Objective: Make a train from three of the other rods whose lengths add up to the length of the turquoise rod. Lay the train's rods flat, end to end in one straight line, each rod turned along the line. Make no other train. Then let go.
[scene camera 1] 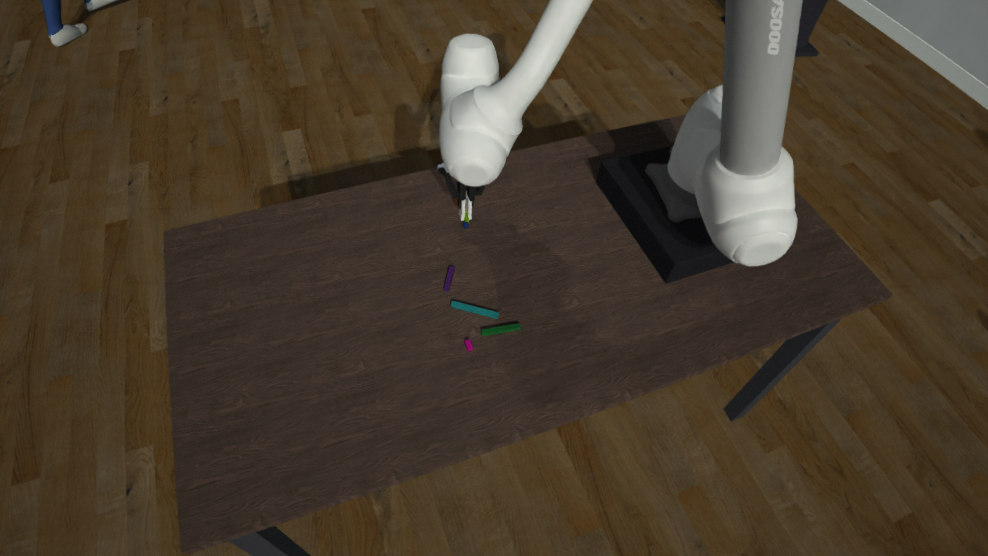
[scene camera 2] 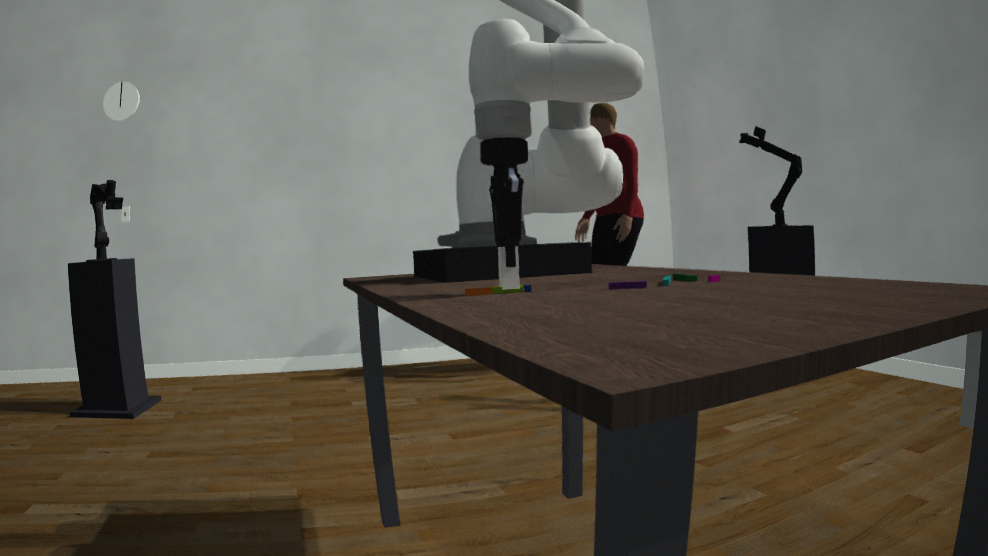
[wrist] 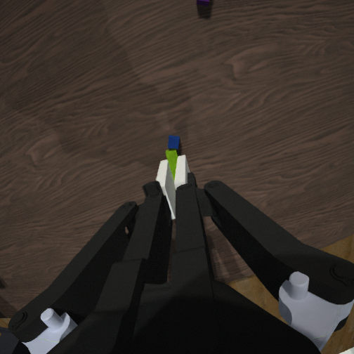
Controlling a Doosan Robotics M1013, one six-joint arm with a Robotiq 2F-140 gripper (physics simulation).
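Seen in the pictures: gripper, fingertip midpoint: [scene camera 1: 465, 215] [scene camera 2: 509, 288]; arm's base at its link origin: [scene camera 1: 692, 191] [scene camera 2: 492, 246].
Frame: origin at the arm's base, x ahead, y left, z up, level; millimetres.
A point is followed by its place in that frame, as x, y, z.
Note:
My gripper [scene camera 1: 466, 213] @(534, -49, -62) [scene camera 2: 509, 284] @(534, -49, -62) [wrist: 176, 170] is shut on the lime rod [scene camera 1: 467, 219] @(531, -34, -58) [scene camera 2: 496, 290] @(541, -71, -63) [wrist: 171, 156], low at the table top. The small blue rod [scene camera 1: 465, 225] @(538, -17, -59) [scene camera 2: 527, 288] @(542, -22, -63) [wrist: 174, 142] lies just beyond the lime rod's front end. The orange rod [scene camera 2: 478, 291] @(549, -99, -62) is at its other end; the fingers hide it in the wrist view. The turquoise rod [scene camera 1: 474, 309] @(555, 215, -58) [scene camera 2: 666, 280] @(600, 192, -59) lies flat farther off. The purple rod [scene camera 1: 449, 278] @(595, 129, -58) [scene camera 2: 627, 284] @(600, 124, -61) [wrist: 203, 2] lies between it and the gripper. The dark green rod [scene camera 1: 500, 329] @(512, 270, -58) [scene camera 2: 684, 277] @(519, 263, -62) and magenta rod [scene camera 1: 469, 344] @(578, 295, -58) [scene camera 2: 713, 278] @(585, 289, -62) lie beyond the turquoise rod.
The brown table [scene camera 1: 310, 387] @(886, 336, -68) [scene camera 2: 794, 331] @(1116, 93, -68) bears the rods. The arm's black base [scene camera 1: 632, 214] @(159, 37, -20) [scene camera 2: 449, 264] @(188, -117, -31) stands on it, right of the gripper in scene camera 1. The table's back edge is near the gripper. A person [scene camera 2: 625, 179] stands behind the arm.

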